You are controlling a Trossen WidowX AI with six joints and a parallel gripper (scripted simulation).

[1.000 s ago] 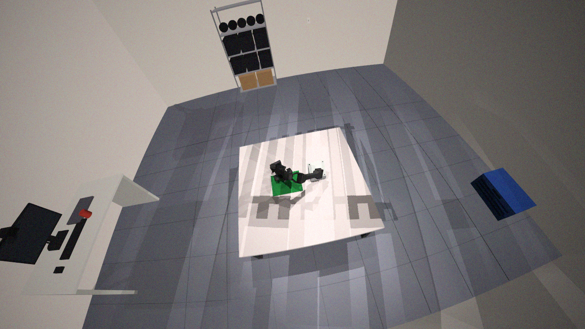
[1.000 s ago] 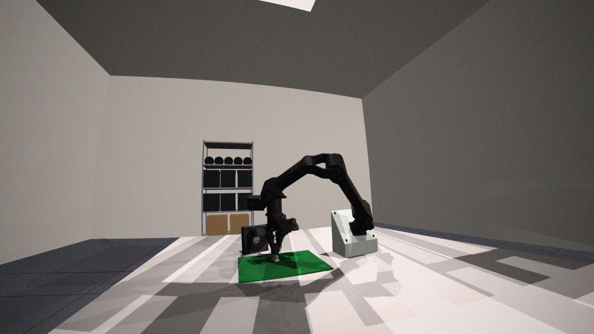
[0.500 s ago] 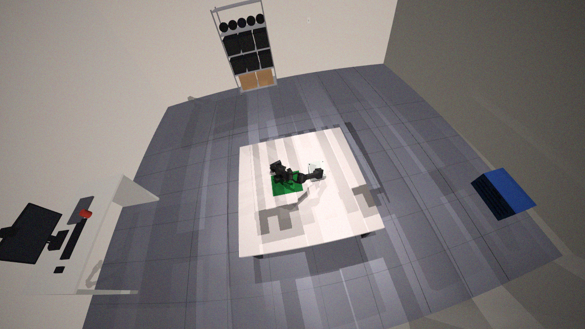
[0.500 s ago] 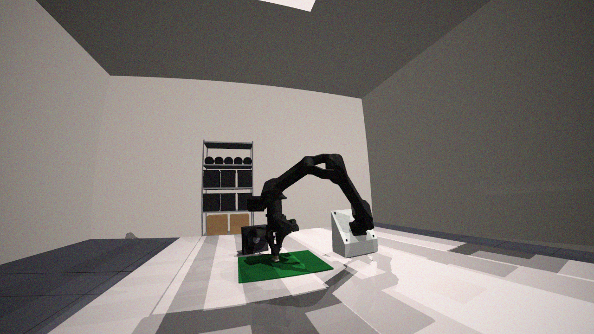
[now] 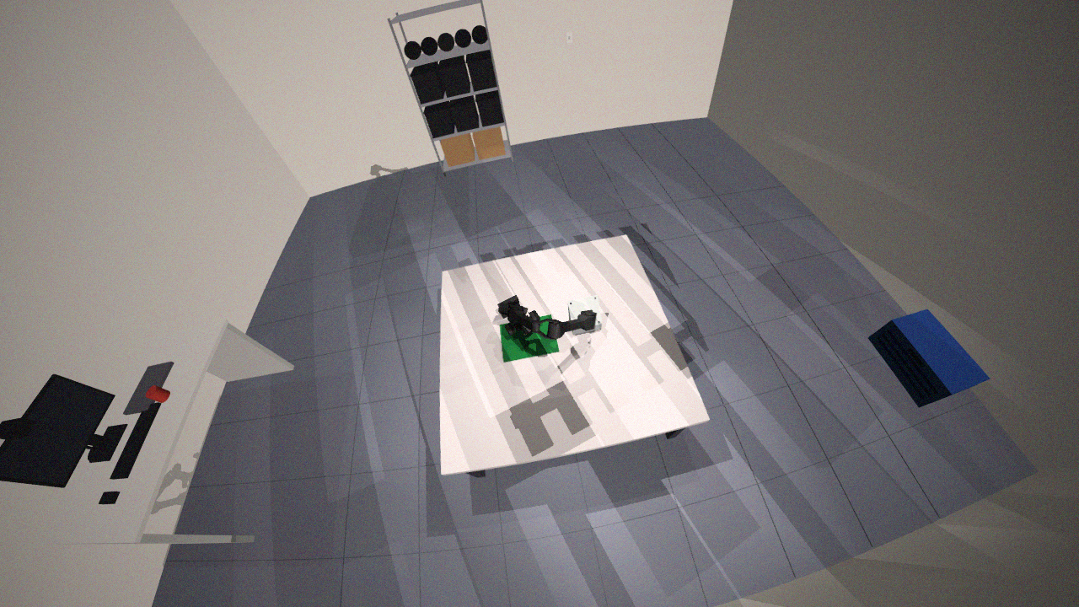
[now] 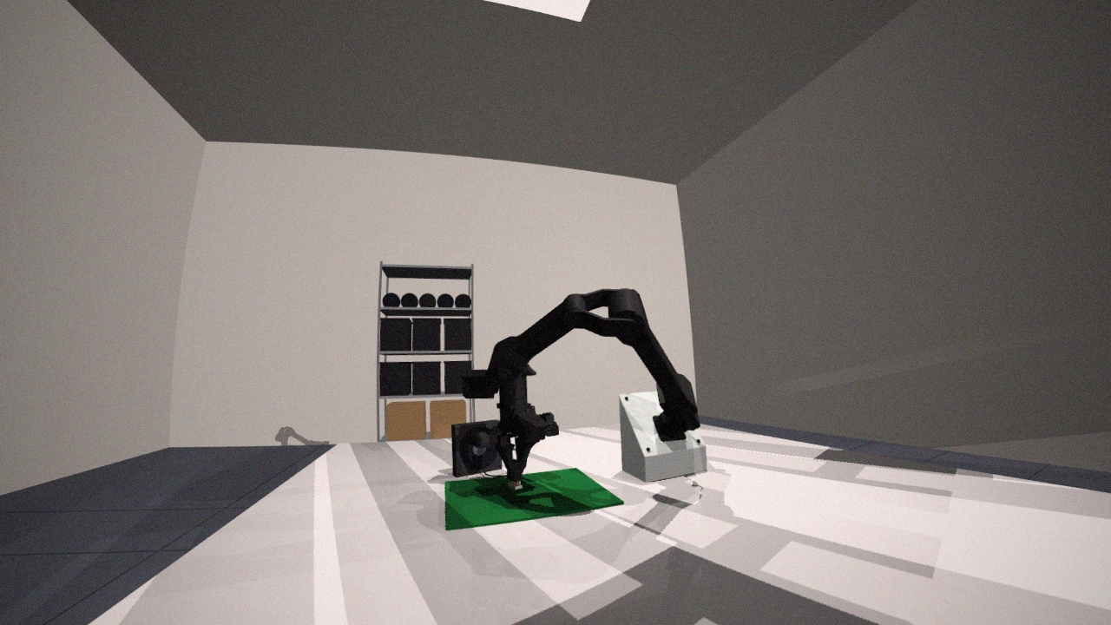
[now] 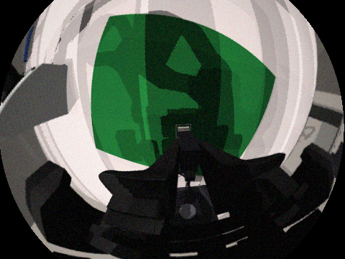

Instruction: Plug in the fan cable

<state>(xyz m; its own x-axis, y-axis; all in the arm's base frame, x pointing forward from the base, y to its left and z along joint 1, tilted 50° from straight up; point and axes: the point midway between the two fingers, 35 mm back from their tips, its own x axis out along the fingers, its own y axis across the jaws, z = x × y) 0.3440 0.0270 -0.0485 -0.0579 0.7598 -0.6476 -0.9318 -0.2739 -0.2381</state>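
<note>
Right now my gripper tip is 30 mm above the pale four-pin header and 10 mm to the left of it. The rest, counted from my gripper tip: green board (40 mm below, 30 mm to the left, 10 mm behind); then dark plug (10 mm to the right, 10 mm above); then black fan (150 mm to the right, 60 mm ahead, 30 mm above).
</note>
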